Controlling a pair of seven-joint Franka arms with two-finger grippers.
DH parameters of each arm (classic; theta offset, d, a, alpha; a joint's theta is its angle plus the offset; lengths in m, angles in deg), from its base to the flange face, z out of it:
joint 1: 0 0.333 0 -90
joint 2: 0 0 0 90
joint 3: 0 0.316 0.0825 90
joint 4: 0 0 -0.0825 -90
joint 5: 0 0.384 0 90
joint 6: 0 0 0.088 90
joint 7: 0 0.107 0 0
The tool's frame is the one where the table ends.
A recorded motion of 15 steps. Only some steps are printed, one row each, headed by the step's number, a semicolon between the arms.
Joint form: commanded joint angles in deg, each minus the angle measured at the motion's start. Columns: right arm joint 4, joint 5, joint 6, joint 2, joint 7, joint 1, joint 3; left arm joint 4, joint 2, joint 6, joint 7, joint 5, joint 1, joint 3.
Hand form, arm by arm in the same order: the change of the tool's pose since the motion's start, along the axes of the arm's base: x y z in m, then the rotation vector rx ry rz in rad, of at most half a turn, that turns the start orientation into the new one. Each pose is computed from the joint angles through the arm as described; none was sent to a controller.
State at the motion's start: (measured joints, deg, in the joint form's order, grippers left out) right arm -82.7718 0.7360 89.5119 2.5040 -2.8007 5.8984 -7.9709; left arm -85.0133 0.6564 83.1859 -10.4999 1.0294 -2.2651 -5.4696
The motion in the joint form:
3: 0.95 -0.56 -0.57 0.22 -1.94 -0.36 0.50; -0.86 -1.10 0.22 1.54 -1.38 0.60 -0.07
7: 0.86 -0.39 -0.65 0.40 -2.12 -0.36 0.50; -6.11 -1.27 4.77 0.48 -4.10 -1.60 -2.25
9: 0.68 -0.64 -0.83 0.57 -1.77 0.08 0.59; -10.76 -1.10 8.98 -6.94 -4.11 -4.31 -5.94
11: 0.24 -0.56 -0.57 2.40 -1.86 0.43 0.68; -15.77 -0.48 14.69 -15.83 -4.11 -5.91 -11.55
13: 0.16 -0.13 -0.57 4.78 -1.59 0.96 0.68; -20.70 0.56 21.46 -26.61 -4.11 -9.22 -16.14
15: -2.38 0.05 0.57 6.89 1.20 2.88 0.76; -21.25 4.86 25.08 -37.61 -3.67 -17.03 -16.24
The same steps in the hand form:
3: 0.0000 0.0004 0.0047 -0.0125 -0.0024 0.0354; -0.0054 0.0023 0.0038 -0.0240 -0.0047 -0.0195
7: 0.0009 0.0008 0.0020 -0.0099 0.0035 0.0389; -0.0068 -0.0450 -0.0304 -0.0682 0.0128 -0.0764
9: 0.0017 0.0057 -0.0014 -0.0137 0.0129 0.0417; -0.0182 -0.1050 -0.0642 -0.0581 0.0277 -0.0544
11: 0.0123 0.0112 -0.0229 -0.0149 0.0478 0.0512; -0.0383 -0.1710 -0.1033 -0.0499 0.0307 -0.0200
13: 0.0243 0.0189 -0.0477 -0.0112 0.0902 0.0563; -0.0705 -0.2394 -0.1438 -0.0500 0.0240 0.0359
15: 0.0336 0.0409 -0.0887 -0.0130 0.1510 0.0418; -0.1022 -0.3079 -0.1830 -0.0408 0.0523 0.0916

